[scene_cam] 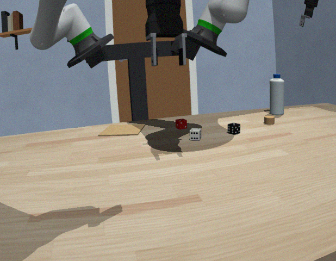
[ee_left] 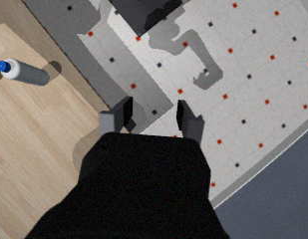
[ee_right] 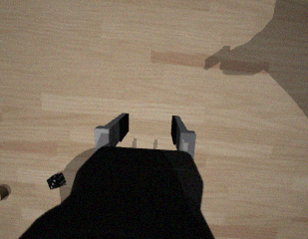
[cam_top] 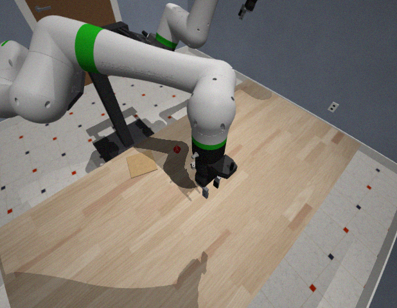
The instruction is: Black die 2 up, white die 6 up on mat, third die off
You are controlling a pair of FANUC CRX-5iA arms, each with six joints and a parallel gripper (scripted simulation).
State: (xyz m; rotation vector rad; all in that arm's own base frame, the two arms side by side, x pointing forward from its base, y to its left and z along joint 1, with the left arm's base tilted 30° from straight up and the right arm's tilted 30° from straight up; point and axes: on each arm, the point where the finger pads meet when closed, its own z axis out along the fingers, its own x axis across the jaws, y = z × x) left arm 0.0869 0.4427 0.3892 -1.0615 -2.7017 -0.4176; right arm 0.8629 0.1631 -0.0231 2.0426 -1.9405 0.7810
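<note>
Right now the red die is 380 mm behind my right hand, 230 mm below it and 70 mm to the left of it. Also, from my right hand: tan mat (410 mm behind, 240 mm below, 140 mm to the right); white die (230 mm below, 230 mm behind, 90 mm to the left); black die (260 mm behind, 230 mm below, 220 mm to the left).
</note>
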